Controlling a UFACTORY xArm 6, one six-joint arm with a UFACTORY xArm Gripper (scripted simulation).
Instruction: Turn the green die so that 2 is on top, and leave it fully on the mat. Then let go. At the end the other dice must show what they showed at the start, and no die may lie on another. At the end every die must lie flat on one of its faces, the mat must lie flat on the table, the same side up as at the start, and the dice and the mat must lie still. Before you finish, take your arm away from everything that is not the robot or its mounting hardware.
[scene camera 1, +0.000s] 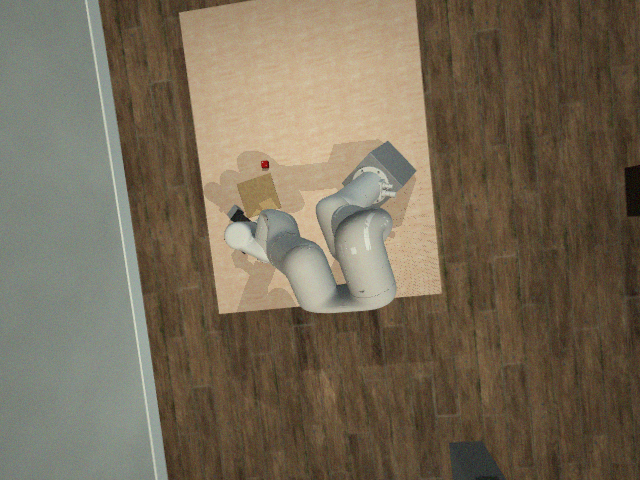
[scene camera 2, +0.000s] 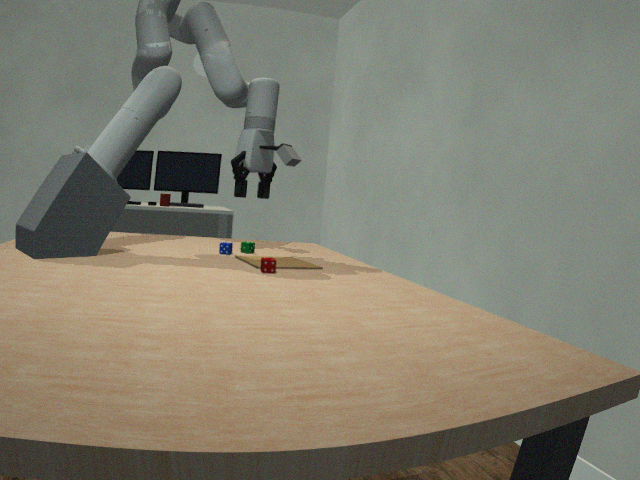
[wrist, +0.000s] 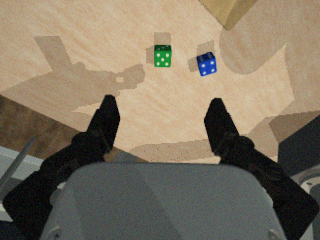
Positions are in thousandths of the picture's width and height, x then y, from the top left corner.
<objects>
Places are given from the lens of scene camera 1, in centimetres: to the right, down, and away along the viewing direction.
tan mat (scene camera 1: 402, 405): -24, -18, 121
</objects>
